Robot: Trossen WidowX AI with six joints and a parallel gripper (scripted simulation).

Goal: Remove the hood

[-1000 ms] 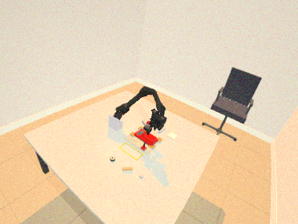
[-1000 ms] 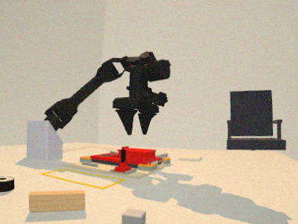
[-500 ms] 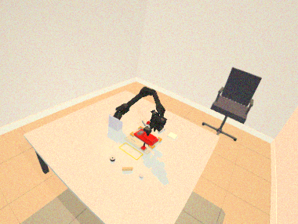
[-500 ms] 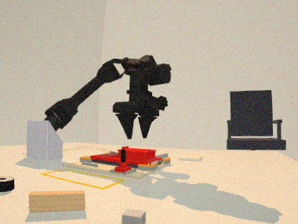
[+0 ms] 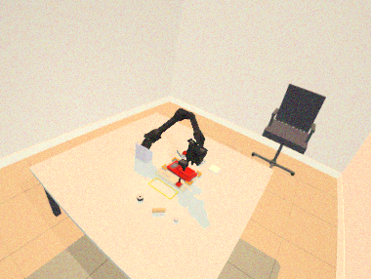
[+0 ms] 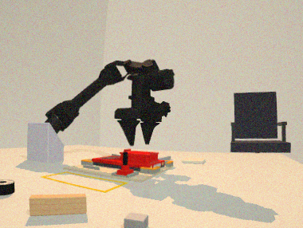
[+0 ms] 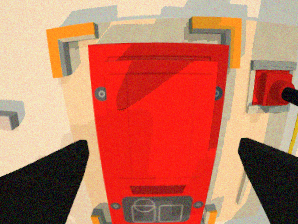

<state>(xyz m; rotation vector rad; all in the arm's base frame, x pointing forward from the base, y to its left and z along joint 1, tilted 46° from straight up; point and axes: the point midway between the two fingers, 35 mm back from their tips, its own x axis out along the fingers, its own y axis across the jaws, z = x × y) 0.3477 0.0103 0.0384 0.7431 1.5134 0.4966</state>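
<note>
Now: the red hood 3 cm below my gripper tip. Also, from my gripper tip: wooden block: 37 cm to the right, 6 cm below, 2 cm ahead; flat pale tile: 20 cm to the left, 14 cm ahead, 7 cm below; black ring: 35 cm to the right, 12 cm behind, 6 cm below.
</note>
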